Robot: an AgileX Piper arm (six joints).
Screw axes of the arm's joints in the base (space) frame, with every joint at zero. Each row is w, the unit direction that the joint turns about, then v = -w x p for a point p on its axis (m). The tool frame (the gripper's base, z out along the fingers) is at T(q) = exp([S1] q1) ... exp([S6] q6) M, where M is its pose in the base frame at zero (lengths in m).
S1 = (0, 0, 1, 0, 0, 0)
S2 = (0, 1, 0, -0.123, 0, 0)
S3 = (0, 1, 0, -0.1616, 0, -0.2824)
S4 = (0.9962, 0, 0.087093, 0, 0.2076, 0)
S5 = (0, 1, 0, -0.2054, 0, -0.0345)
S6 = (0.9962, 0, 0.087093, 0, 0.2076, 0)
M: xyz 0.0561 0 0.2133 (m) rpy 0 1.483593 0 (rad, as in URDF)
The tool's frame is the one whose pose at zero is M.
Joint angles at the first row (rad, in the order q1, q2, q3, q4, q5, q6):
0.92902 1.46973 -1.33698 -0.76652 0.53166 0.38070
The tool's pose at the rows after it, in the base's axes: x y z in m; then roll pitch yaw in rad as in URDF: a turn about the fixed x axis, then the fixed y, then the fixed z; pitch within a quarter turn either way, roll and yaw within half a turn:
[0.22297 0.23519 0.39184 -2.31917 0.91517 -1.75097]
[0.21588 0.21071 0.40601 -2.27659 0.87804 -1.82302]
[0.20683 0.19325 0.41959 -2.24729 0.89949 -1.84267]
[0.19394 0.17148 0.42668 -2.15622 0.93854 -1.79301]
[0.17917 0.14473 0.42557 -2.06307 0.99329 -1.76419]
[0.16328 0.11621 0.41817 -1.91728 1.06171 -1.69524]
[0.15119 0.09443 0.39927 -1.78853 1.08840 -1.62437]
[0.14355 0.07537 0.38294 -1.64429 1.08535 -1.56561]
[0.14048 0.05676 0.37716 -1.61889 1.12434 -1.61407]
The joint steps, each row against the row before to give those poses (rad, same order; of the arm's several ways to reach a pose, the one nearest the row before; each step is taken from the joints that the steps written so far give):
0.00000 -0.04366 0.00000 -0.02197 0.09486 -0.00002
-0.00002 -0.05907 0.00002 -0.05660 0.13195 0.01825
0.00002 -0.05679 0.00487 -0.02099 0.04782 0.01169
0.00002 -0.08784 0.06521 -0.07568 -0.00704 0.05356
-0.00181 -0.10701 0.10426 -0.10995 -0.00205 0.11321
-0.00002 -0.11945 0.13252 -0.15913 -0.00004 0.16776
-0.00182 -0.09885 0.14583 -0.14686 0.00642 0.15070
-0.00868 -0.07125 0.11662 -0.14178 0.04514 0.12165
-0.06387 -0.04974 0.04418 -0.01360 0.00568 0.04329

